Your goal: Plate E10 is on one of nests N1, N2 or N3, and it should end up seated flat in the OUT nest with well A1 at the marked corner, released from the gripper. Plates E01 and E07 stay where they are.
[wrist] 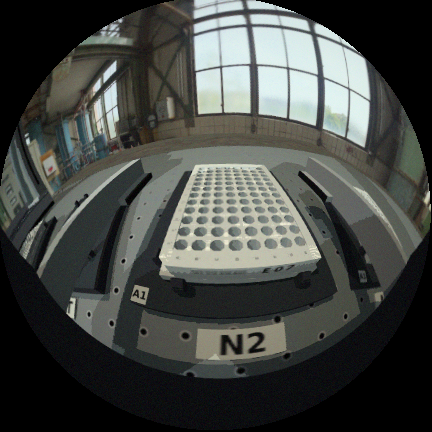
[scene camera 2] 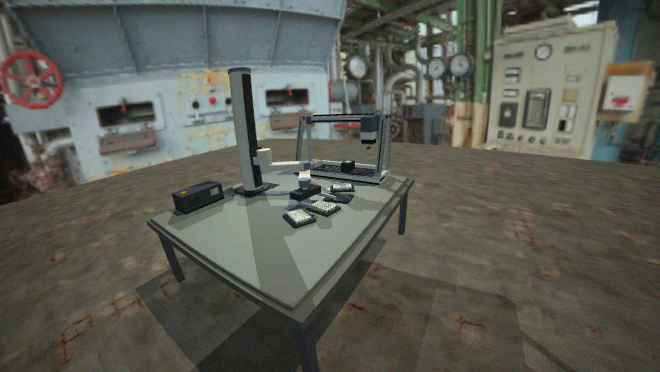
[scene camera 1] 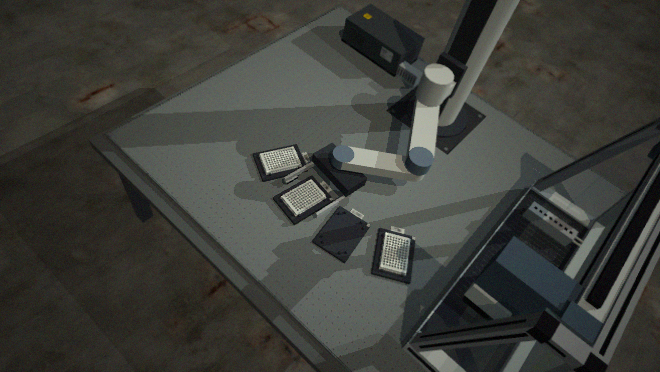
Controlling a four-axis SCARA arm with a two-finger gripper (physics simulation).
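Where they show: gripper, fingertip midpoint: (wrist: 226,159) (scene camera 2: 326,202) (scene camera 1: 300,197); arm's base, link origin: (scene camera 2: 253,189).
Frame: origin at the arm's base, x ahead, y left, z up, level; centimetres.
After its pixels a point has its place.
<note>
My gripper (scene camera 1: 302,196) @[x 72.3, y -7.9, z 5.6 cm] (scene camera 2: 320,201) @[x 72.3, y -7.9, z 5.6 cm] (wrist: 226,159) @[x 72.3, y -7.9, z 5.6 cm] is open, with its fingers low on either side of a white plate and a gap on both sides. This plate (scene camera 1: 304,196) @[x 69.9, y -7.9, z 3.7 cm] (scene camera 2: 324,206) @[x 71.6, y -9.3, z 3.8 cm] (wrist: 240,220) @[x 66.8, y -7.6, z 3.9 cm] reads E07 and lies on nest N2 (scene camera 1: 296,218) @[x 77.2, y -4.3, z 2.5 cm] (wrist: 235,300) @[x 62.8, y -6.5, z 2.5 cm], whose A1 tag is at the near left in the wrist view. A second white plate (scene camera 1: 280,160) @[x 65.2, y -24.0, z 3.5 cm] (scene camera 2: 299,216) @[x 66.4, y -25.4, z 3.7 cm] is on N3, and a third (scene camera 1: 395,253) @[x 64.4, y 26.3, z 3.9 cm] (scene camera 2: 342,187) @[x 66.0, y 22.7, z 3.9 cm] is on the nest beyond OUT. Their names cannot be read. The dark OUT nest (scene camera 1: 341,234) @[x 71.0, y 9.7, z 2.5 cm] (scene camera 2: 341,198) @[x 73.1, y 8.0, z 2.5 cm] holds no plate.
A dark box (scene camera 1: 382,37) @[x -6.1, y -37.0, z 12.8 cm] (scene camera 2: 198,196) @[x -3.5, y -43.9, z 9.5 cm] stands near the arm's column (scene camera 1: 472,65) @[x 5.3, y 5.4, z 32.5 cm] (scene camera 2: 242,130) @[x 4.5, y -6.0, z 46.5 cm]. A framed machine (scene camera 1: 500,330) @[x 84.8, y 55.6, z 42.2 cm] (scene camera 2: 345,118) @[x 49.5, y 62.3, z 48.4 cm] stands at the other end of the table (scene camera 1: 200,115) @[x 71.1, y -59.3, z 1.3 cm] (scene camera 2: 215,240) @[x 42.7, y -62.0, z 1.3 cm]. The neighbouring nests lie close outside both fingers.
</note>
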